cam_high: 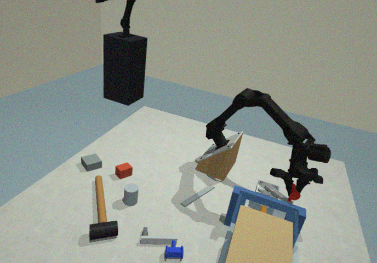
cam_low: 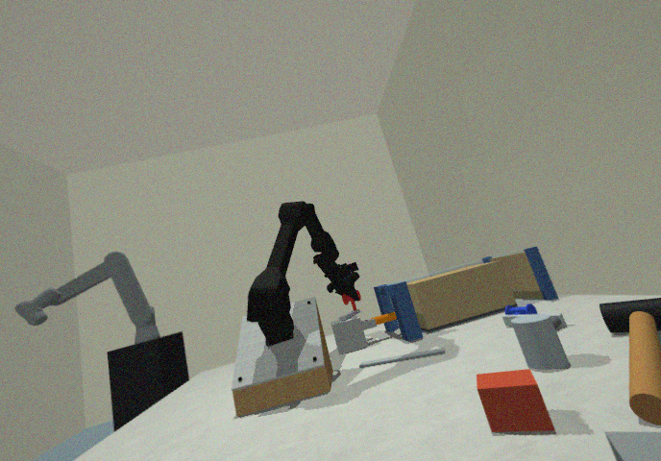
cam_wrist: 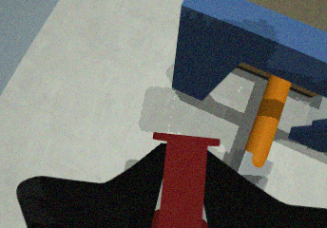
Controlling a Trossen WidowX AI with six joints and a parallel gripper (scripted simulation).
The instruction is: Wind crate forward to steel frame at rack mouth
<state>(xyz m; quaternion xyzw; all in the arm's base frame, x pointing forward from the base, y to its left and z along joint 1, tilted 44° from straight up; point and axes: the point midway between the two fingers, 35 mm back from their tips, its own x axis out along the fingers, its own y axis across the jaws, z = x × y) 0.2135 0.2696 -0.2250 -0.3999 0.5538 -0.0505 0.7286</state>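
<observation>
Now: gripper tip 3 cm past the red-knobbed crank handle, 4 cm to the left of it and 3 cm above it. Also, from my gripper tip: blue steel frame (10 cm ahead, 9 cm to the right, 3 cm below); then red knob (2 cm behind, 1 cm to the right); then winch (8 cm behind, 10 cm to the right, 10 cm below).
</observation>
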